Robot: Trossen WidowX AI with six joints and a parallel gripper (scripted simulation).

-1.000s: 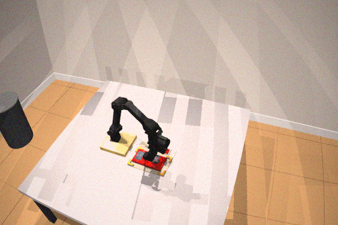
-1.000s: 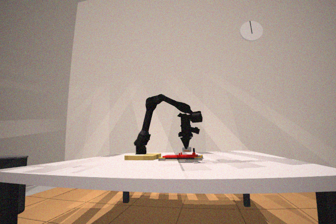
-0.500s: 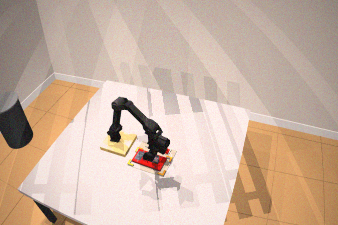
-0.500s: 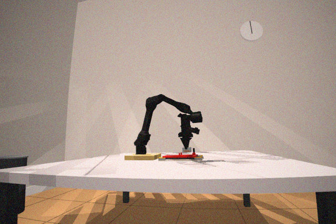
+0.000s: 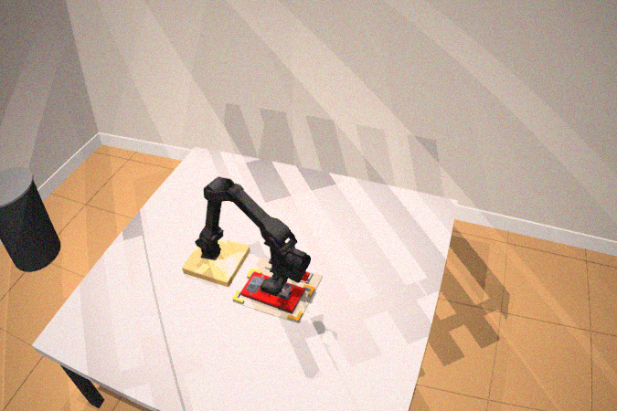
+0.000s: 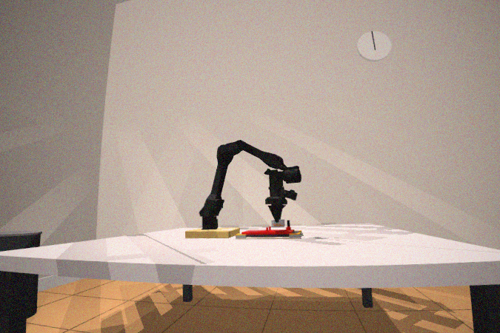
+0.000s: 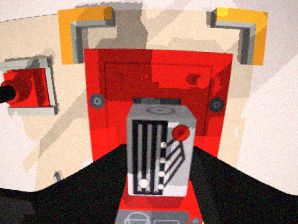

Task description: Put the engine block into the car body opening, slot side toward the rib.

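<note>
Right now the black peg is 5 cm ahead of my gripper tip, 11 cm to the left of it and 2 cm below it. From my gripper tip the other things lie so: grey engine block (1 cm below).
</note>
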